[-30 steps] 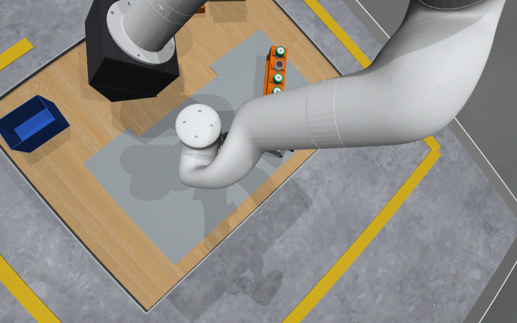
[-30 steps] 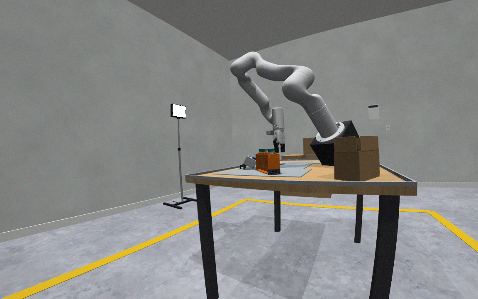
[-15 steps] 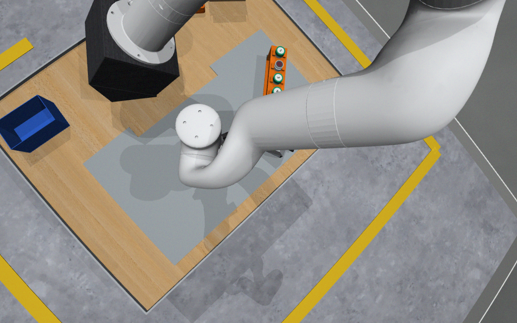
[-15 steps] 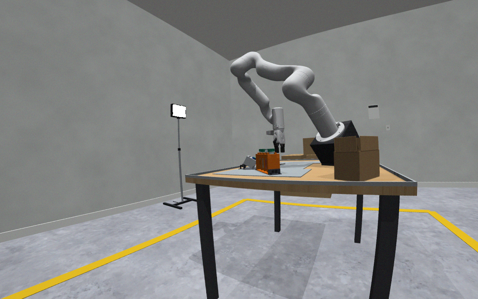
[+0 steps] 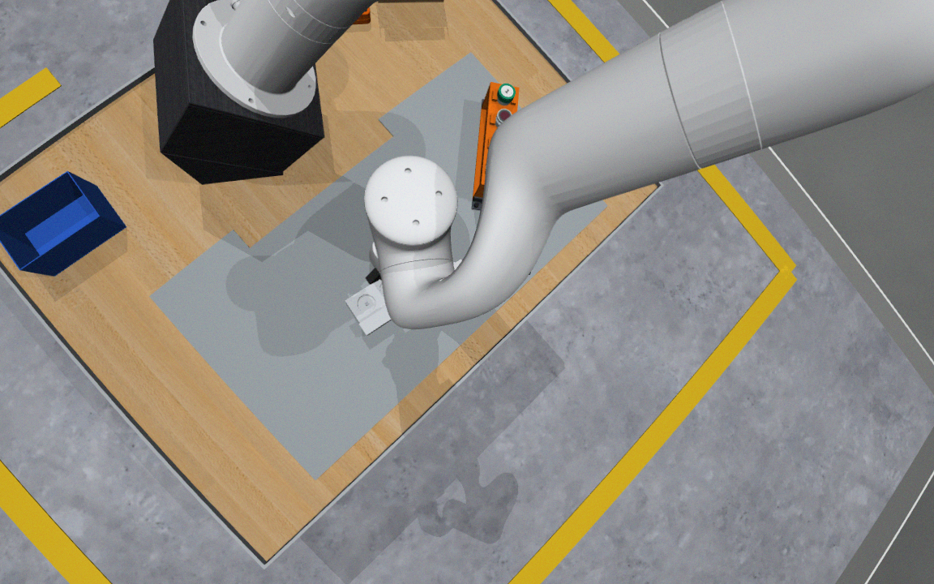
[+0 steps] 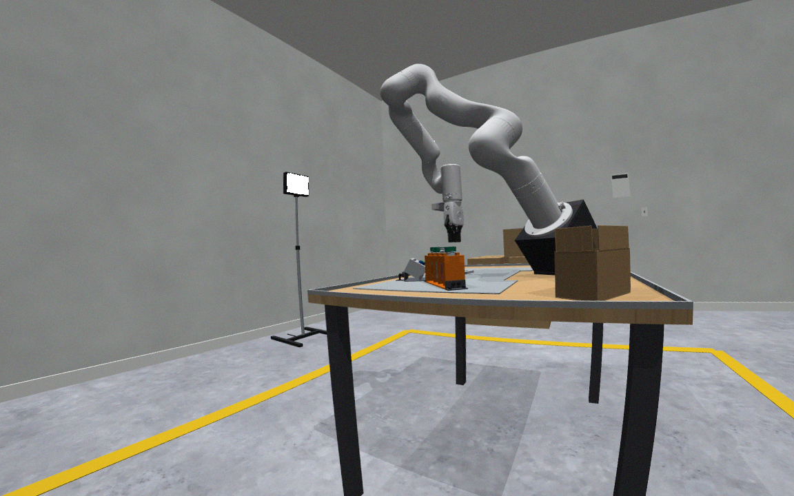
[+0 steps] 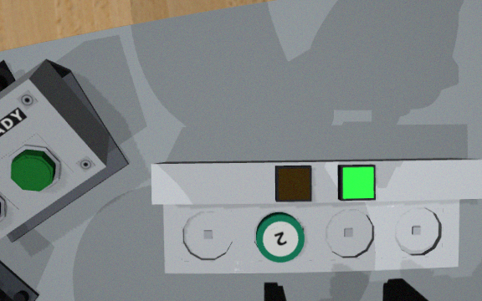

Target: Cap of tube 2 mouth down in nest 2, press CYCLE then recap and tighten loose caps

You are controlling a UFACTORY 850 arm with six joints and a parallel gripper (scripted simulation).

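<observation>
My hand is 1 cm to the right of the green-rimmed cap and 15 cm above it. The rest, counted from my hand: blue cycle key: 3 cm ahead, 20 cm to the left, 9 cm below; then key housing: 5 cm ahead, 18 cm to the left, 11 cm below; then green ready key: 5 cm ahead, 16 cm to the left, 9 cm below.
</observation>
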